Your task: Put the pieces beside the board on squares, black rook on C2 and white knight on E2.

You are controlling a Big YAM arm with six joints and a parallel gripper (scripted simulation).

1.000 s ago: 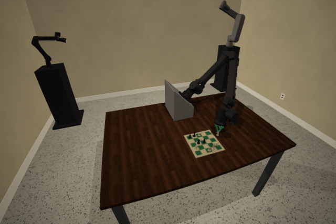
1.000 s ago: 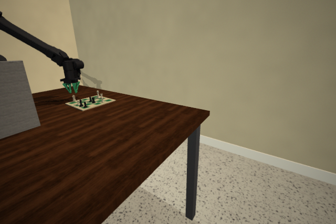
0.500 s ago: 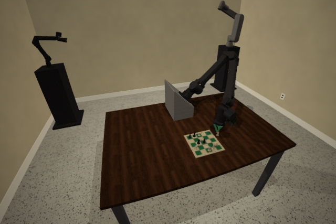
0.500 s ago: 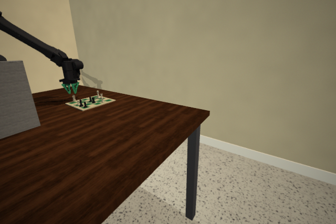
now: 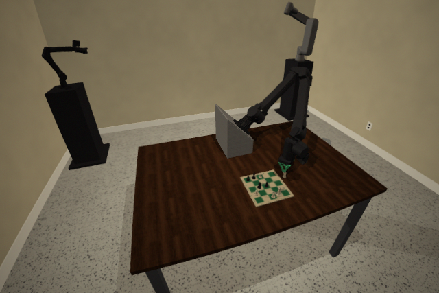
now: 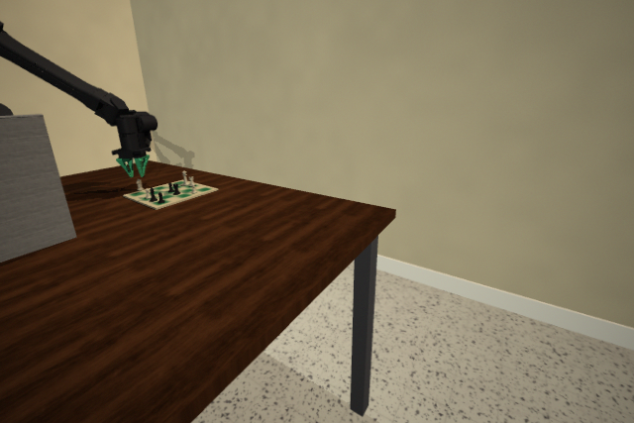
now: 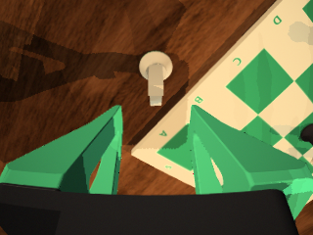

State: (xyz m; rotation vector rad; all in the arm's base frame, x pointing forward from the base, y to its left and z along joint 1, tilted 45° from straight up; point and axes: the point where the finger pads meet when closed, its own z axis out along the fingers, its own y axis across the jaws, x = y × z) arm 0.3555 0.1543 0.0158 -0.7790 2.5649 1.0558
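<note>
Now: hand 40 mm above the white knight. From my hand the other things lie so: black rook: 30 mm ahead, 180 mm to the right, 40 mm below; then green-and-cream chessboard: 30 mm ahead, 140 mm to the right, 50 mm below.
</note>
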